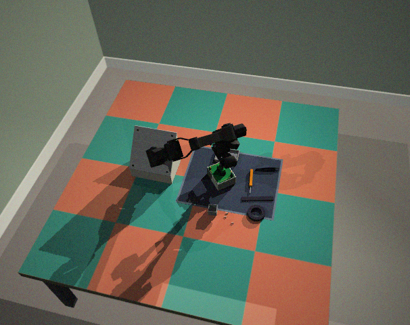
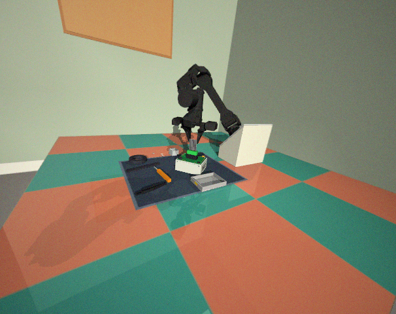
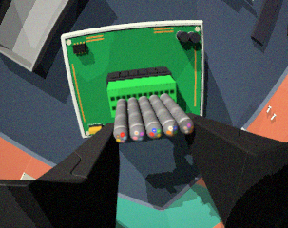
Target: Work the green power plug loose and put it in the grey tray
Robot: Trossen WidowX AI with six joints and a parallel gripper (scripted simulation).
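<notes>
Now: the green power plug 4 cm below my gripper tip. From my gripper tip the other things lie so: black bar (20 cm ahead, 7 cm to the right, 12 cm below); dark mat (5 cm ahead, 12 cm below).
</notes>
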